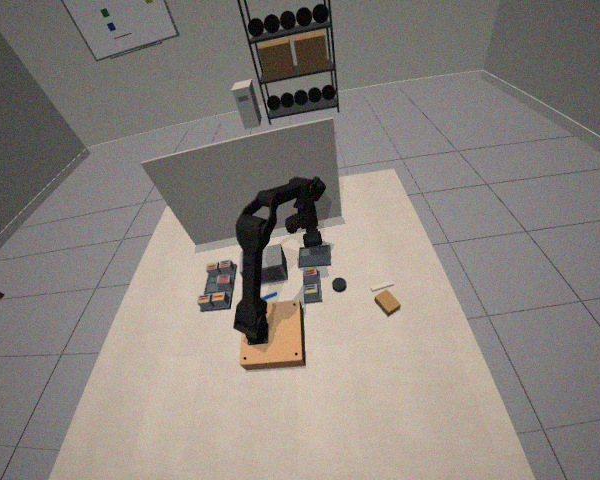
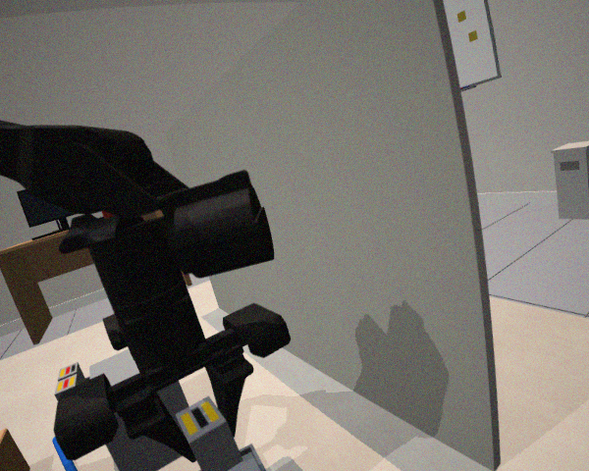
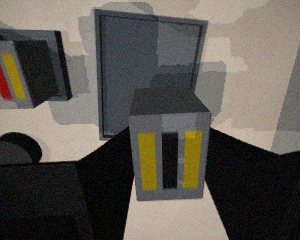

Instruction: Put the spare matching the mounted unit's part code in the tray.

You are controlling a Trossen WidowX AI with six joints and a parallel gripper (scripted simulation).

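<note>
My gripper tip is now 80 mm above the flat grey tray, 10 mm to the right of it and 10 mm past it. Also, from my gripper tip: grey spare block 20 mm above; then black puck 160 mm behind, 80 mm below, 70 mm to the right; then grey mounted unit 210 mm to the left, 60 mm behind, 40 mm below.
</note>
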